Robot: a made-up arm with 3 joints. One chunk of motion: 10 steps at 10 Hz.
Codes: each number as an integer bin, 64 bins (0 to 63) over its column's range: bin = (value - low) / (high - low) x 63, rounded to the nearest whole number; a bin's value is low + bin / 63 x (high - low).
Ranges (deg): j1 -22..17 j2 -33..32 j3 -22..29
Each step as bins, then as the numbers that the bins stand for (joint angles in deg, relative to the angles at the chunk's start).
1 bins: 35 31 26
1 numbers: -0.33 -1.02 -0.95
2 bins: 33 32 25
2 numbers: -1.57 0.02 -1.76
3 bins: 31 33 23
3 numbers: -2.81 1.05 -3.38
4 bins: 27 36 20
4 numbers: -5.29 4.14 -5.81
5 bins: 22 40 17
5 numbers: -8.38 8.27 -8.24
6 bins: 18 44 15
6 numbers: -10.86 12.40 -9.86
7 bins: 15 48 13
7 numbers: -12.71 16.52 -11.48
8 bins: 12 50 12
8 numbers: -14.57 18.59 -12.29
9 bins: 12 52 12
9 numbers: -14.57 20.65 -12.29
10 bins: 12 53 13
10 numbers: -14.57 21.68 -11.48
